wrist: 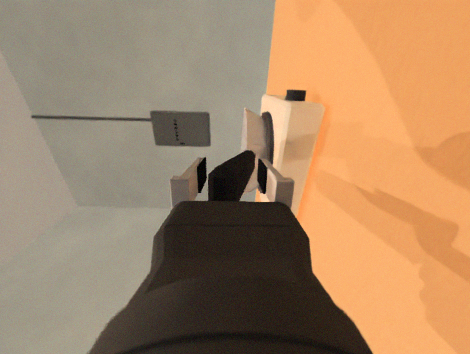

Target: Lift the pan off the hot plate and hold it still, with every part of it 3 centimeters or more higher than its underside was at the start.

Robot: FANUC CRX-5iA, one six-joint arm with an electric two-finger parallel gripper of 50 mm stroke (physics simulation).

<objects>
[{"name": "gripper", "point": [232, 169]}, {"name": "hot plate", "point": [293, 124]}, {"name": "pan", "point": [236, 177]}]
</objects>
